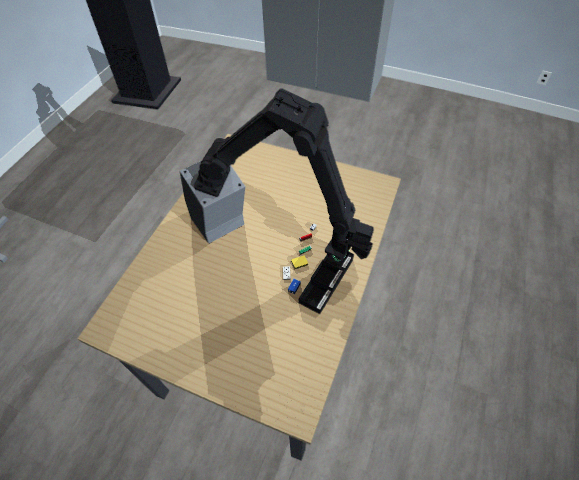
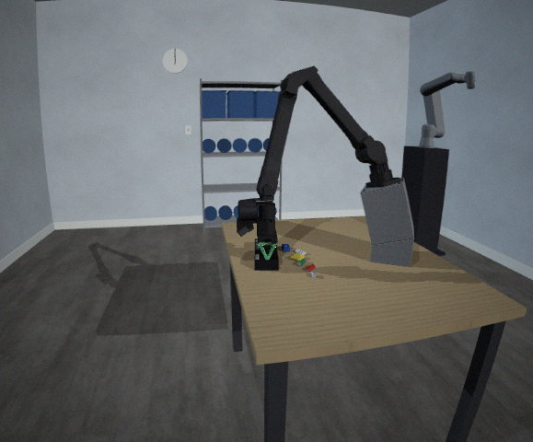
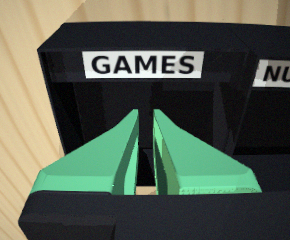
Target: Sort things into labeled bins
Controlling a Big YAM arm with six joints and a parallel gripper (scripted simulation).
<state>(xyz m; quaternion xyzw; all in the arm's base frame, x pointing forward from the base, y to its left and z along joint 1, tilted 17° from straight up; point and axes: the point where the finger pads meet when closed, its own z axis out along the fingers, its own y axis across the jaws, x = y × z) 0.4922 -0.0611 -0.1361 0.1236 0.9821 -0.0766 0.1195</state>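
Now: the yellow block 13 cm behind my hand, 3 cm to the right of it and 3 cm below it. Also, from my hand: grey-white piece (13 cm to the left, 12 cm behind, 2 cm below); then red piece (14 cm behind, 8 cm to the left, 3 cm below); then green piece (12 cm behind, 3 cm below, 2 cm to the left).
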